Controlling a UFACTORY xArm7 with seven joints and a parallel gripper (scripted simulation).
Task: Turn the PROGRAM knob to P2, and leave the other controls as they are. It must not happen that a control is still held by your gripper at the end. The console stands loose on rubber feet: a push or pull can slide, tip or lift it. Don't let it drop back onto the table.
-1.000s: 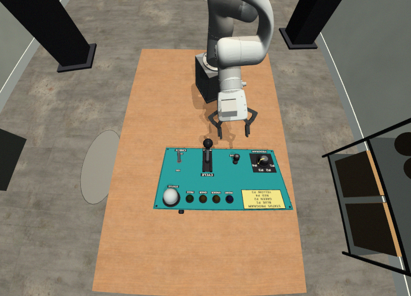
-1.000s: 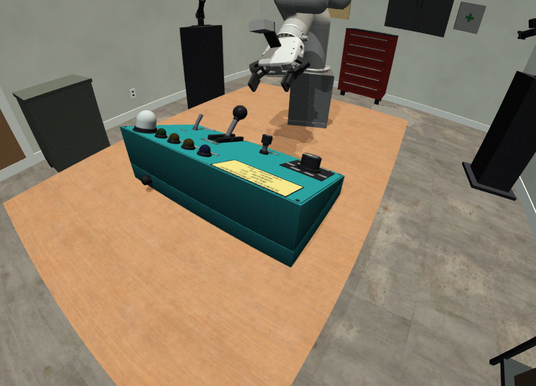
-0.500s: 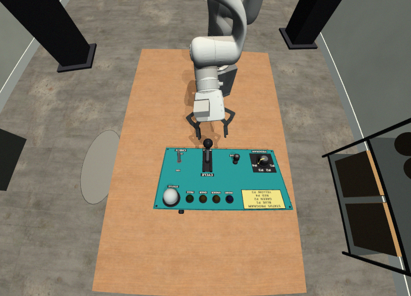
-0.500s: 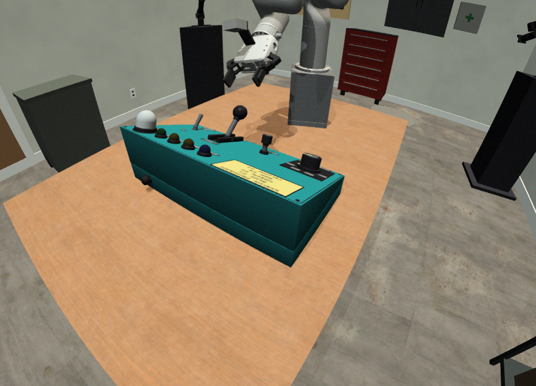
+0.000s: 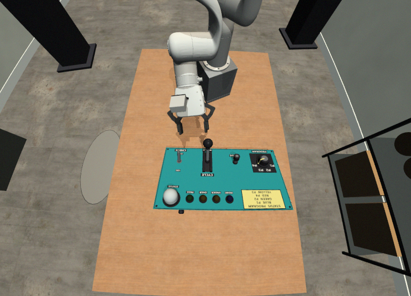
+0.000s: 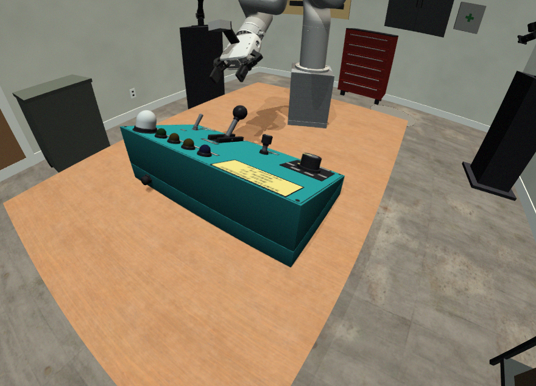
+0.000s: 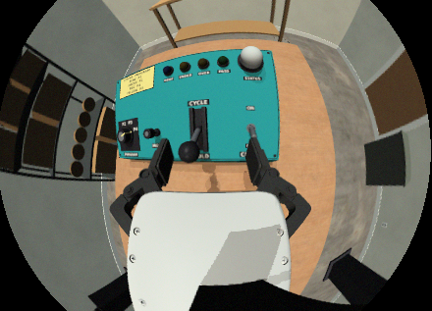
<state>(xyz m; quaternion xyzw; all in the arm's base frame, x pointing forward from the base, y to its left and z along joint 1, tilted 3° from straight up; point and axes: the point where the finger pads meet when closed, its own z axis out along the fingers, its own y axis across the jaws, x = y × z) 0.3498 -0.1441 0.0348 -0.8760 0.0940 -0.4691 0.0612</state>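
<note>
The ball-topped cycle lever is 50 mm ahead of my hand, 50 mm to the left of it and 110 mm below it. Also, from my hand: check toggle 60 mm ahead, 70 mm to the right, 130 mm below; black toggle 90 mm ahead, 160 mm to the left, 120 mm below; teal console 120 mm ahead, 90 mm to the left, 150 mm below.
</note>
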